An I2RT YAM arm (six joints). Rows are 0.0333 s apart.
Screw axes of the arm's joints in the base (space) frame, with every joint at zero. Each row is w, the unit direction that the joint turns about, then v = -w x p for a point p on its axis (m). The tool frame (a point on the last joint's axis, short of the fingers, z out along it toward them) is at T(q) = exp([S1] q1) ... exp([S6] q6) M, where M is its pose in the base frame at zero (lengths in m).
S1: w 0 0 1 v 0 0 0
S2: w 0 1 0 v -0.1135 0 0.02
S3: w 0 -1 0 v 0.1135 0 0.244
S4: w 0 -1 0 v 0.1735 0 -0.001
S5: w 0 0 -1 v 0 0.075 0
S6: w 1 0 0 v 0 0.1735 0
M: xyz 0.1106 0 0.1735 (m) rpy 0 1.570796 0 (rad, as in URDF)
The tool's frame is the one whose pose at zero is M.
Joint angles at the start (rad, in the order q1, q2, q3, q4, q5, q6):
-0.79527 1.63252 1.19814 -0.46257 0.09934 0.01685
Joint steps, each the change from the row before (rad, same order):
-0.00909 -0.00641 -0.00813 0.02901 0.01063 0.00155
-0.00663 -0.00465 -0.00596 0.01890 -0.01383 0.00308
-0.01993 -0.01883 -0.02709 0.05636 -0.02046 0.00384
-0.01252 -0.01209 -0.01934 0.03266 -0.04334 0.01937
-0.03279 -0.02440 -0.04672 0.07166 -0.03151 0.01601
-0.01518 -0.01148 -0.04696 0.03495 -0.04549 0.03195
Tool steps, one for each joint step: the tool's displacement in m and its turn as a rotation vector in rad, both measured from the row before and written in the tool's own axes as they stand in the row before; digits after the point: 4 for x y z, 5 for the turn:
-0.0014 -0.0036 -0.0006 0.01593 -0.02669 0.01139
-0.0008 -0.0019 -0.0004 -0.00984 -0.01679 0.00989
0.0000 -0.0065 -0.0017 -0.00806 -0.04649 0.02259
0.0009 -0.0029 -0.0010 -0.03539 -0.02367 0.02963
0.0035 -0.0104 -0.0016 -0.01016 -0.04849 0.03927
0.0098 -0.0042 0.0018 -0.03405 0.00293 0.04207

